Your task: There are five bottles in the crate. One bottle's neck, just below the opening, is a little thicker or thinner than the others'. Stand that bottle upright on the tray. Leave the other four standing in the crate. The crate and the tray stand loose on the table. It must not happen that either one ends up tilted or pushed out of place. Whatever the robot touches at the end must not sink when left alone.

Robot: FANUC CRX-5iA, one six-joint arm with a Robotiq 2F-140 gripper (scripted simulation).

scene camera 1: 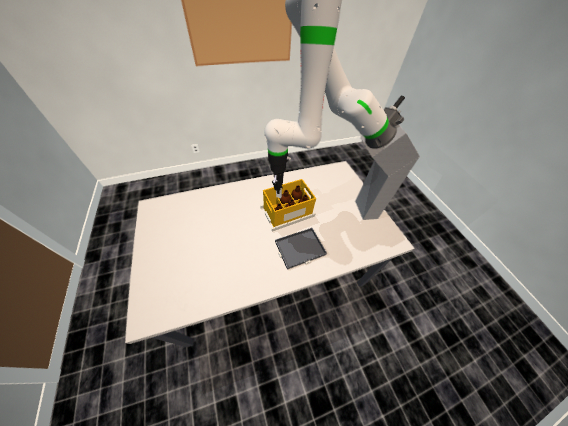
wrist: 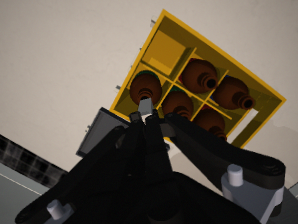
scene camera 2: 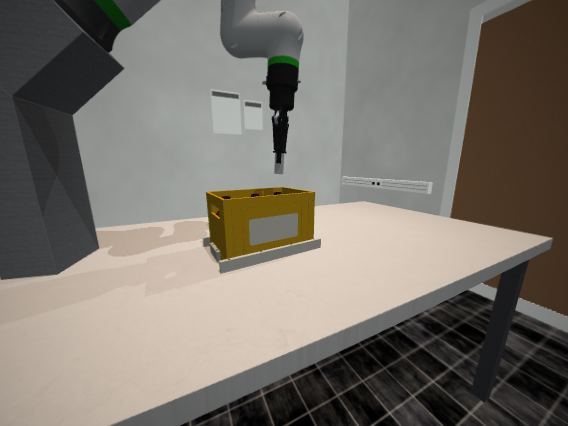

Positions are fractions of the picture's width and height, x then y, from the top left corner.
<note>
I see my gripper (scene camera 2: 0.49, 0.41), a dark grey tray (scene camera 1: 0.52, 0.59), a crate (scene camera 2: 0.43, 0.53) and a brown bottle (wrist: 0.60, 0.45).
The dark grey tray shows as well in the wrist view (wrist: 0.35, 0.56). The crate also shows in the wrist view (wrist: 0.59, 0.19). My gripper shows as well in the wrist view (wrist: 0.50, 0.48).
</note>
